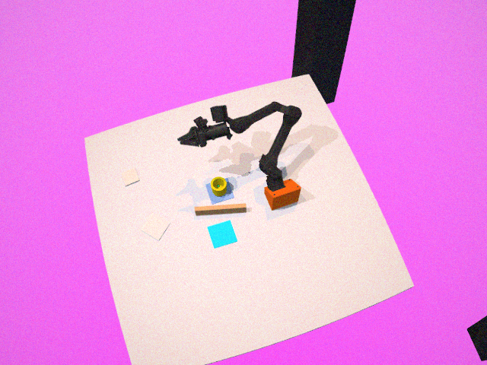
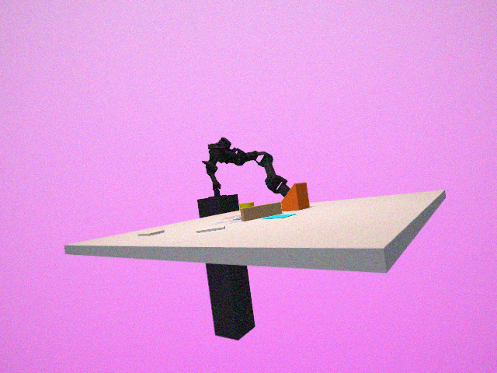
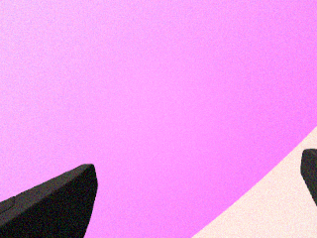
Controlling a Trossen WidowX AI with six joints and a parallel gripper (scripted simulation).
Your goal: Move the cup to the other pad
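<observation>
Now: gripper tip 290 mm above the yellow cup, 120 mm past it and 110 mm to the right of it. Round my gripper tip: green marble (310 mm below, 120 mm behind, 90 mm to the left); then pale blue pad (330 mm below, 120 mm behind, 110 mm to the left); then blue marble (310 mm below, 100 mm to the left, 100 mm behind).
</observation>
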